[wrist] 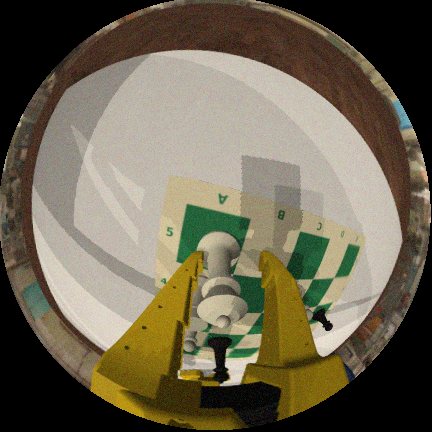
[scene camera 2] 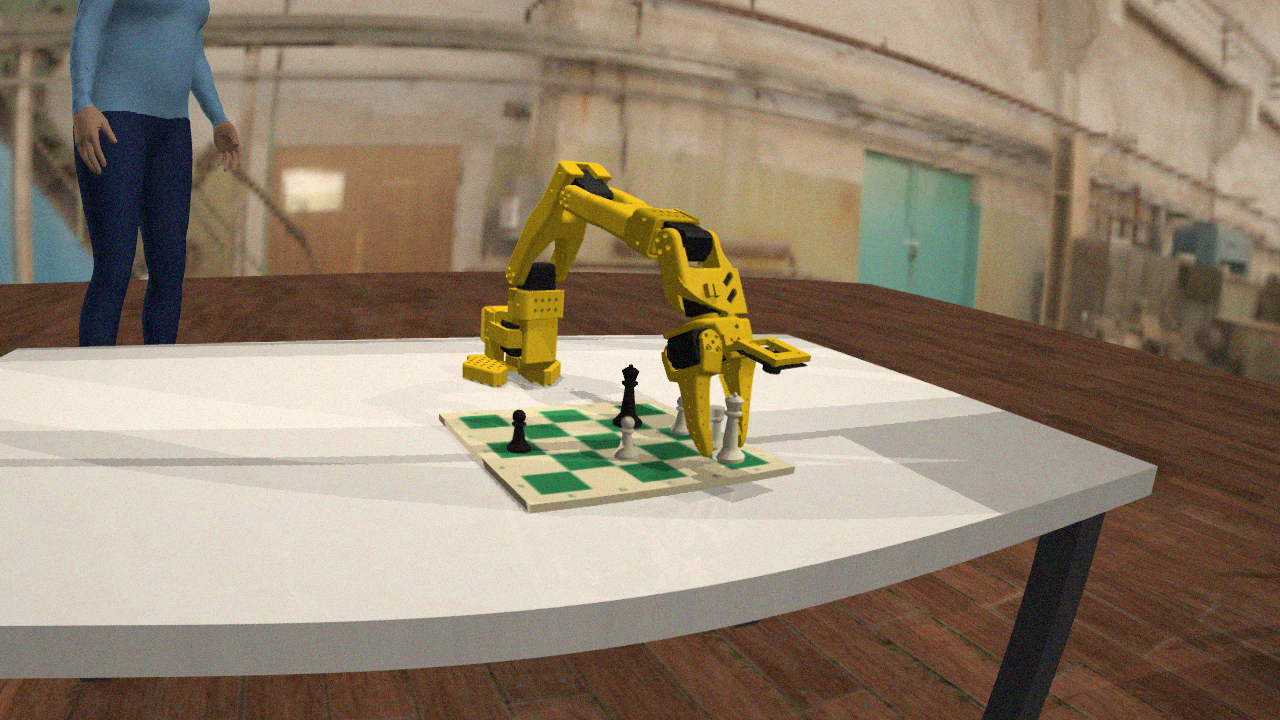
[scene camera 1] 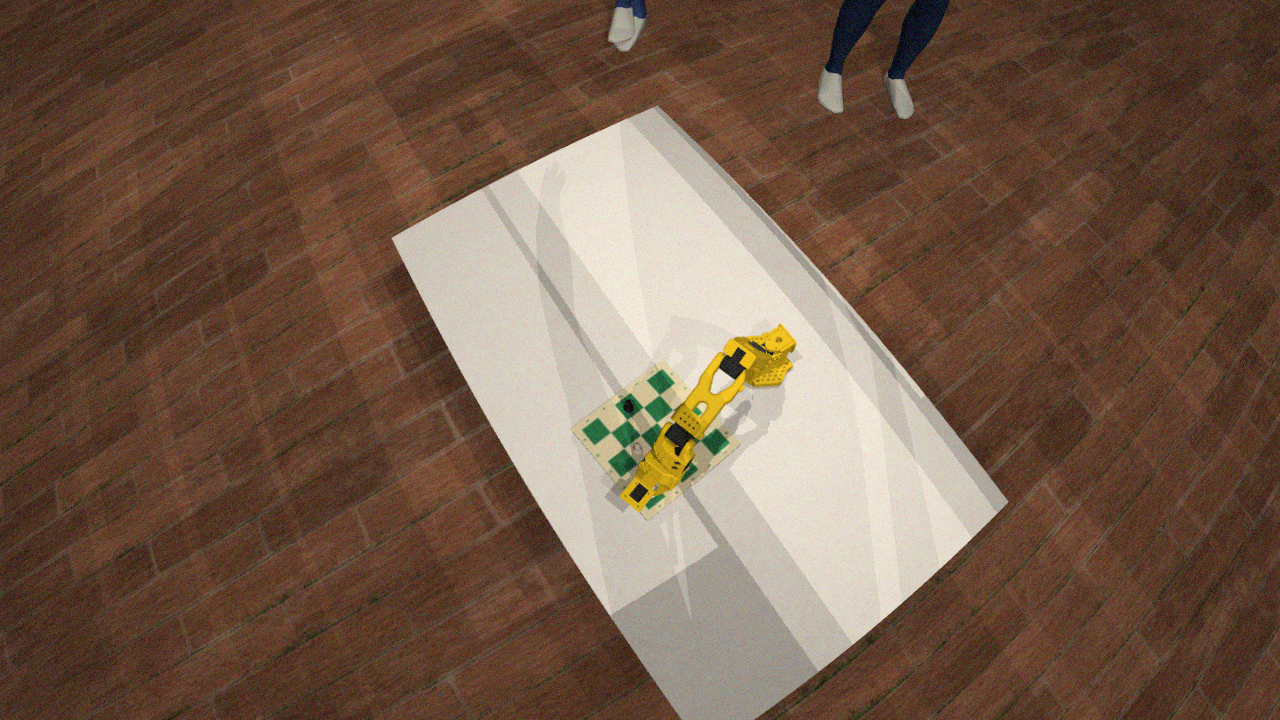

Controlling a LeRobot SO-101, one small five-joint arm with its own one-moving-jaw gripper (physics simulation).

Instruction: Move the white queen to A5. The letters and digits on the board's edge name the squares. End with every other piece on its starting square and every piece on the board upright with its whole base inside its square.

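Seen in the pictures: hand, its tool point: (wrist: 202, 259) (scene camera 2: 736, 441); arm's base, origin of its link: (wrist: 207, 372) (scene camera 2: 515, 381) (scene camera 1: 754, 367).
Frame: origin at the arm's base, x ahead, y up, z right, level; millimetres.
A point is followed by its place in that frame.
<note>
The white queen (scene camera 2: 732, 429) {z -87, x 302, y 31 mm} (wrist: 219, 262) {z -90, x 302, y 30 mm} stands upright on the green square A5 of the board (scene camera 1: 585, 432) {z 66, x 335, y 6 mm} (scene camera 2: 581, 497) {z 50, x 347, y 6 mm} (wrist: 171, 192) {z -125, x 322, y 6 mm}. Its base looks to be inside the square, close to the B side; the jaws partly hide its edge. My gripper (scene camera 2: 725, 447) {z -96, x 295, y 18 mm} (wrist: 232, 255) {z -96, x 295, y 18 mm} is low over the board with its jaws parted in a V around the queen. The left jaw in the wrist view is very near the queen's base; a wide gap shows between the queen and the right jaw. The jaws do not press on both sides of it.
A white piece (scene camera 2: 716, 427) {z -90, x 272, y 24 mm} stands behind the queen, close to the jaws. White pawns (scene camera 2: 680, 417) {z -82, x 226, y 20 mm} (scene camera 2: 626, 438) {z -11, x 277, y 22 mm}, a tall black piece (scene camera 2: 629, 398) {z -47, x 197, y 30 mm} (wrist: 220, 352) {z -49, x 198, y 24 mm} and a black pawn (scene camera 2: 518, 432) {z 65, x 247, y 21 mm} (wrist: 323, 320) {z 61, x 245, y 22 mm} (scene camera 1: 628, 405) {z 60, x 246, y 28 mm} stand upright. A person (scene camera 2: 143, 80) stands beyond the table (scene camera 2: 268, 555) {z 261, x 400, y 0 mm}.
</note>
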